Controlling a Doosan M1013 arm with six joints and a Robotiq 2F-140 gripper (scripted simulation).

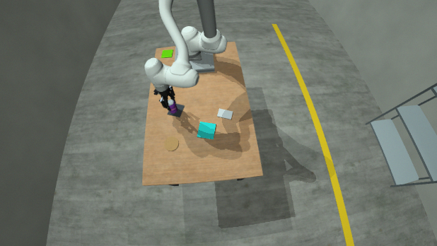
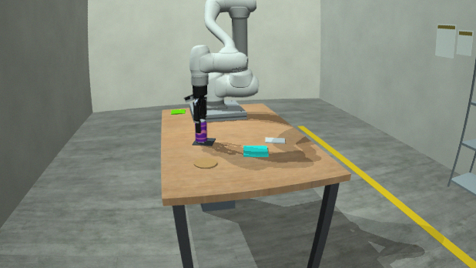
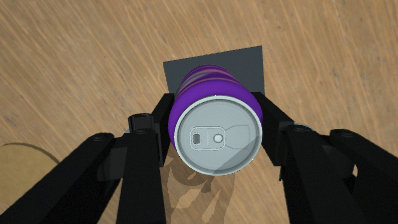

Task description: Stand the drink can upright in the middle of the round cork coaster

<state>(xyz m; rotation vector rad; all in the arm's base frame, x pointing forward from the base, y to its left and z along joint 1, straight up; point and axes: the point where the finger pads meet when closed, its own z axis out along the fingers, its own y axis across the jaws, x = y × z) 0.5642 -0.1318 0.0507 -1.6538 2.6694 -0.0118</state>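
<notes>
Right now my hand is 3 cm above the drink can. Also, from my hand: teal block (25 cm to the left, 18 cm ahead, 9 cm below); dark grey square coaster (9 cm below, 2 cm to the left); round cork coaster (27 cm ahead, 9 cm below).
</notes>
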